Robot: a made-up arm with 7 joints. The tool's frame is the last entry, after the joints.
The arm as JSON. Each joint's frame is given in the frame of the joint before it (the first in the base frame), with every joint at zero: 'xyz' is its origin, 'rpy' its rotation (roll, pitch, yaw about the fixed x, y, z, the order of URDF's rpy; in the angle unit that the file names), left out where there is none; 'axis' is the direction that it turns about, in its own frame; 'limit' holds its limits. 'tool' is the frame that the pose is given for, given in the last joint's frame.
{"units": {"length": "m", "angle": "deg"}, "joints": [
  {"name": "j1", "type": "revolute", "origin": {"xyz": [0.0, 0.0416, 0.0], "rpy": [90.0, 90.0, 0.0]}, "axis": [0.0, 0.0, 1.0], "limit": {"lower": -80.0, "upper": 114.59}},
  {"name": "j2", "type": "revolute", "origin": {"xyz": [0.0, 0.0, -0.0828], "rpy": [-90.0, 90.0, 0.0]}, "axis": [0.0, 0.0, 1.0], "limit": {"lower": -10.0, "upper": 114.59}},
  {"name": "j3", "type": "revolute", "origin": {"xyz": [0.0, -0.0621, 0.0], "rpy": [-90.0, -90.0, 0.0]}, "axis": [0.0, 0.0, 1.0], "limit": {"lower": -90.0, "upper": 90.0}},
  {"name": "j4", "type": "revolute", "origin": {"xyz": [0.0, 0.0, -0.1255], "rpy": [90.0, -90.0, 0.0]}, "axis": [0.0, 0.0, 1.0], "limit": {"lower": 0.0, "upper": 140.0}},
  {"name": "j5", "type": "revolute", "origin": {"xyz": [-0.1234, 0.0, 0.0], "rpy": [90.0, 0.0, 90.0]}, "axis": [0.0, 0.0, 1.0], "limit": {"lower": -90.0, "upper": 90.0}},
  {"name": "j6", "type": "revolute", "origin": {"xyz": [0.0, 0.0, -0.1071], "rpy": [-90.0, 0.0, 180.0]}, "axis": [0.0, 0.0, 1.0], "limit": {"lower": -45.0, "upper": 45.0}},
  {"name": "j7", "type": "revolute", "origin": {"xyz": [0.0, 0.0, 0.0], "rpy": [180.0, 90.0, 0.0]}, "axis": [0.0, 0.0, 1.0], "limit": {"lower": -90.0, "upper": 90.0}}
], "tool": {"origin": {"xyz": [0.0, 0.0, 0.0], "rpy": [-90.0, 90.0, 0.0]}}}
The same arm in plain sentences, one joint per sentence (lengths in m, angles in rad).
The arm has seven revolute joints in a row. What follows holds with every joint at zero, and every direction is one of the base frame's.
Joint 1 is mounted 0.0416 m along +y from the base frame's origin and turns about -y, from -1.3963 to 2 rad.
Joint 2 is mounted 0.0828 m along +y from joint 1 and turns about +x, from -0.1745 to 2 rad.
Joint 3 is mounted 0.0621 m along -z from joint 2 and turns about +z, from -1.5708 to 1.5708 rad.
Joint 4 is mounted 0.1255 m along -z from joint 3 and turns about -y, from 0 to 2.4435 rad.
Joint 5 is mounted 0.1234 m along -z from joint 4 and turns about +z, from -1.5708 to 1.5708 rad.
Joint 6 is mounted 0.1071 m along -z from joint 5 and turns about +y, from -0.7854 to 0.7854 rad.
Joint 7 is mounted at the same point as joint 6 and turns about -x, from -1.5708 to 1.5708 rad.
The tool frame, which is the frame that the pose is given for, is mounted at the same point as joint 7; its axes are parallel to the base frame's.

